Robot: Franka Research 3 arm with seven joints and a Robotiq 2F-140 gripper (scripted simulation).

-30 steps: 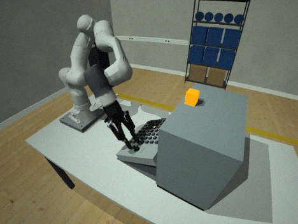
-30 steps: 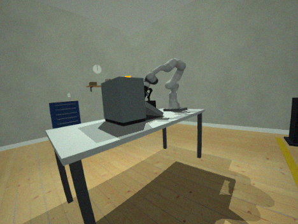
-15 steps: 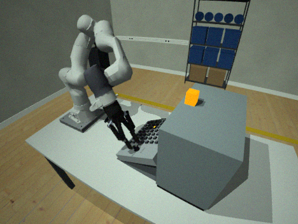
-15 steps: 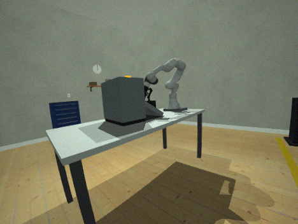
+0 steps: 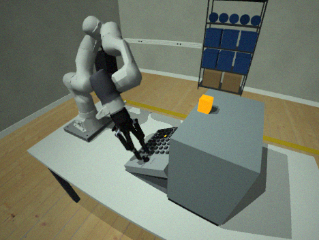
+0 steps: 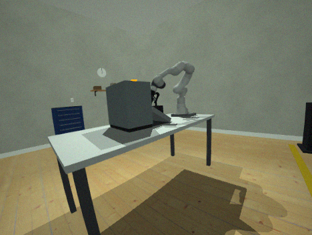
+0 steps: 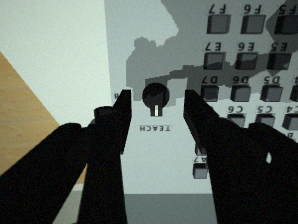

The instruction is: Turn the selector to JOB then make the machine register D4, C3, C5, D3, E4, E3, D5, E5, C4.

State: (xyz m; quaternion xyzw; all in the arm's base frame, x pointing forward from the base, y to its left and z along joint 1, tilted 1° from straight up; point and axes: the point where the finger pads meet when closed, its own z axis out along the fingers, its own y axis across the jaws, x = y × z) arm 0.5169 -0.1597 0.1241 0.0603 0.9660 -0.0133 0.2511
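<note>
The selector knob lies 40 mm below my hand and 30 mm ahead of it. The rest, counted from my hand: key (150 mm to the left, 70 mm ahead, 30 mm below).
</note>
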